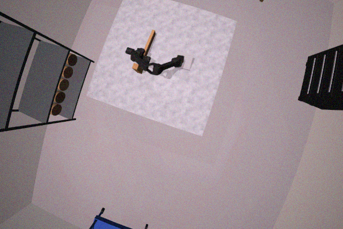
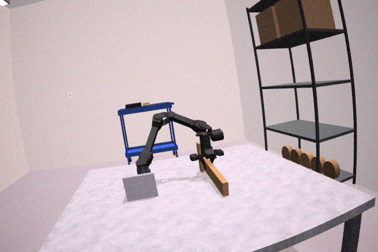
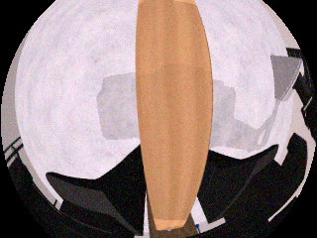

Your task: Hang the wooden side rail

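Now: gripper tip 1 cm short of the headboard post, 10 cm to the right of it and 5 cm below it.
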